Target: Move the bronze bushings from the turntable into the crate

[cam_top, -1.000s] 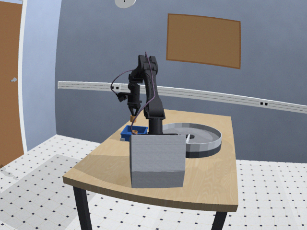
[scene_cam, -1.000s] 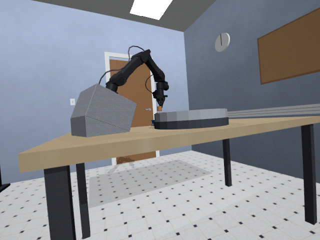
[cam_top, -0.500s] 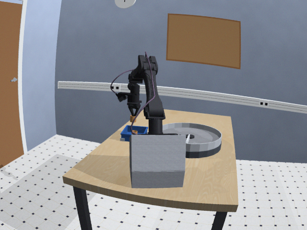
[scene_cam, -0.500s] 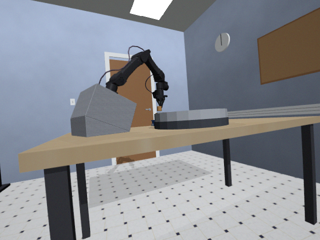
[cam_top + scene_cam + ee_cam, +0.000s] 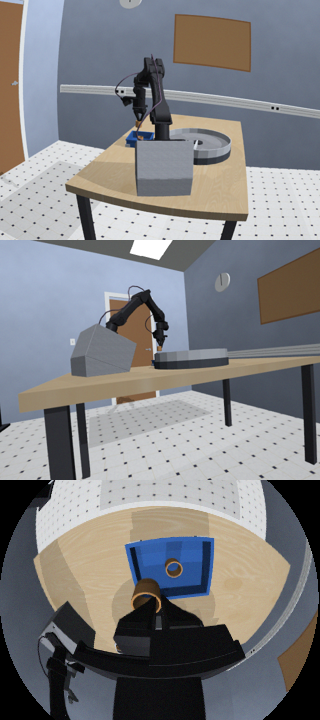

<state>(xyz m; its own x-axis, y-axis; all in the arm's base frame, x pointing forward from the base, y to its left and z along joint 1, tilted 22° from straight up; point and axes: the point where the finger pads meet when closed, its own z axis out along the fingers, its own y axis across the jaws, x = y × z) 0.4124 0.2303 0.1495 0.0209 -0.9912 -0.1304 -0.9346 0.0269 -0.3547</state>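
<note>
Right now the blue crate is 13 cm below my hand and 3 cm ahead of it. The rest, counted from my hand: grey turntable (36 cm to the right, 10 cm below, 2 cm ahead).
</note>
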